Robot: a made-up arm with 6 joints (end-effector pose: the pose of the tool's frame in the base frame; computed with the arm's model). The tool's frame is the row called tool.
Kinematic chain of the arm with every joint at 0, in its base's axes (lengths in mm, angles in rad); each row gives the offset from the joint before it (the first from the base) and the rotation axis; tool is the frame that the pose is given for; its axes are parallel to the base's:
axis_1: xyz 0 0 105.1 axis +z
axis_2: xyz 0 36.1 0 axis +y
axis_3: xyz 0 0 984.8 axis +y
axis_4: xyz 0 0 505.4 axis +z
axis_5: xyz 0 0 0 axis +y
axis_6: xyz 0 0 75.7 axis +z
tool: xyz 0 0 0
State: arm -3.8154 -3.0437 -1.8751 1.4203 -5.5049 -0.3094
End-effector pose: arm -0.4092 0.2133 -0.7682 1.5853 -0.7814 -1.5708
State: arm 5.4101 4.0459 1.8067 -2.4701 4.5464 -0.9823
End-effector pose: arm -0.5321 0.7632 -0.0314 1.3426 0.7762 1.3814
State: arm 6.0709 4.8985 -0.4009 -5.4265 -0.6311 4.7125
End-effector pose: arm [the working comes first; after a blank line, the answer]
Working (the frame after each row of the table, in the pose's form):
after axis_1: 0.0000 0.0000 0.1051 0.0000 0.0000 -0.2123
after axis_2: 0.0076 0.0353 0.1051 -0.1469 -1.3791 -0.1772
after axis_3: -0.9385 0.2392 0.2873 -0.1894 -1.7781 -0.1526
after axis_4: -1.4212 0.3432 0.1796 -0.9216 -1.5569 0.4614
after axis_5: -1.4212 0.3432 0.1796 -0.8143 -2.1208 0.8051
after axis_6: -1.4806 0.3215 0.1380 0.8758 -1.9677 -0.0789

-1.4806 0.3215 0.1380 0.8758 -1.9677 -0.0789
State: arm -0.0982 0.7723 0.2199 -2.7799 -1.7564 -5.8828
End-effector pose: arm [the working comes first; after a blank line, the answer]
Working (the frame after each row of the table, in the pose's form):
after axis_1: 0.0000 0.0000 0.1051 0.0000 0.0000 -0.0982
after axis_2: 0.0035 0.0359 0.1051 0.0379 0.7717 -0.0933
after axis_3: 0.6874 -0.0314 0.8105 0.0487 0.9914 -0.0900
after axis_4: 1.1085 -0.0729 1.0869 -1.3578 0.3178 -2.5541
after axis_5: 1.1085 -0.0729 1.0869 -2.7666 -0.0562 -0.5723
after axis_6: 1.1373 -0.0493 1.0210 -2.6685 0.4853 -0.4620

1.1373 -0.0493 1.0210 -2.6685 0.4853 -0.4620
